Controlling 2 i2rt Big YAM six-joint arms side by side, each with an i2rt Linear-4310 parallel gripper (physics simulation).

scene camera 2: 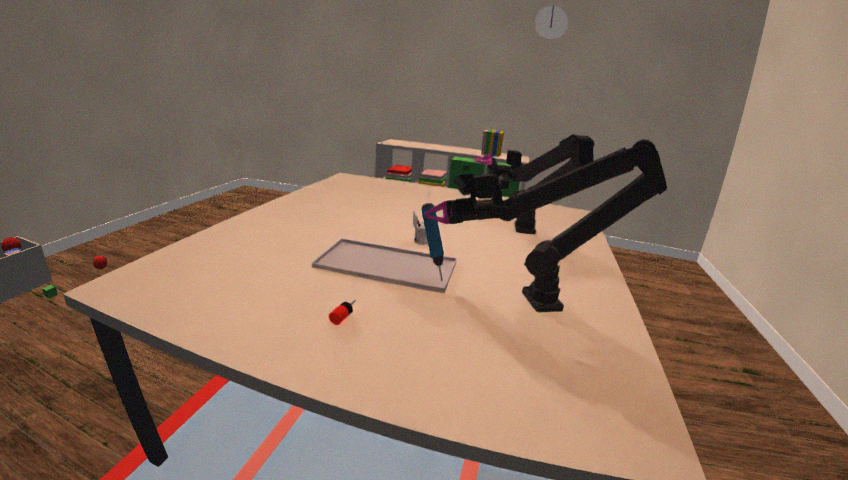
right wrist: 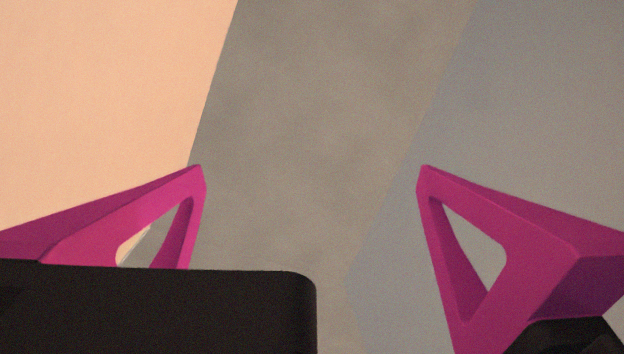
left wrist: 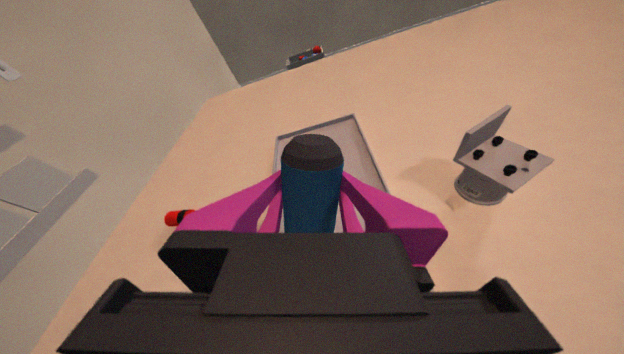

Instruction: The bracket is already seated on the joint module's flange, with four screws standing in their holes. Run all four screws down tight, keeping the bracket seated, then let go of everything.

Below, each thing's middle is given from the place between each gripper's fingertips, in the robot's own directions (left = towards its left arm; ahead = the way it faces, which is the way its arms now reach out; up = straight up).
I see my left gripper 30 mm past the blue screwdriver [scene camera 2: 431, 226], 20 mm to the right of it and 70 mm above it. Also, from my left hand: grey bracket [left wrist: 490, 166] (40 mm ahead, 220 mm to the right, 100 mm below); then grey joint module [left wrist: 470, 186] (40 mm ahead, 220 mm to the right, 150 mm below); then shallow grey tray [scene camera 2: 409, 267] (110 mm ahead, 10 mm to the left, 180 mm below).
Now: the grey bracket 15 cm ahead of my right hand, 41 cm to the left of it and 13 cm below it. The rest, counted from my right hand: grey joint module (15 cm ahead, 41 cm to the left, 18 cm below); blue screwdriver (8 cm ahead, 66 cm to the left, 10 cm below); shallow grey tray (22 cm ahead, 65 cm to the left, 21 cm below).
